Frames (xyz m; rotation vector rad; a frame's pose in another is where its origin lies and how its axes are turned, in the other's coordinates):
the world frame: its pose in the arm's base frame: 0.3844 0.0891 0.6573 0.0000 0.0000 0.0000
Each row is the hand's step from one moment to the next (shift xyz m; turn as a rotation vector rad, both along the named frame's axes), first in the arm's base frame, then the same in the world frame.
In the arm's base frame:
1: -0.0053 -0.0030 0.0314 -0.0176 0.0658 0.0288
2: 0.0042 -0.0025 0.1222 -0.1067 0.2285 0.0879
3: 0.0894 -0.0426 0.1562 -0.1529 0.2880 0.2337
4: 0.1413 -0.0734 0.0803 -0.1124 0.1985 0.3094
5: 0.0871 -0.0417 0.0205 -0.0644 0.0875 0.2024
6: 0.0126 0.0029 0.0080 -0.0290 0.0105 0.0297
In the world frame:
1: -0.0053 -0.0030 0.0314 -0.0176 0.0658 0.0288
2: 0.0042 -0.0025 0.1222 -0.1067 0.2285 0.0879
3: 0.0894 -0.0426 0.1562 -0.1529 0.2880 0.2337
4: 0.1413 -0.0734 0.0803 -0.1124 0.1985 0.3094
5: 0.0871 -0.0417 0.0205 -0.0644 0.0875 0.2024
6: 0.0126 0.0029 0.0080 -0.0290 0.0105 0.0297

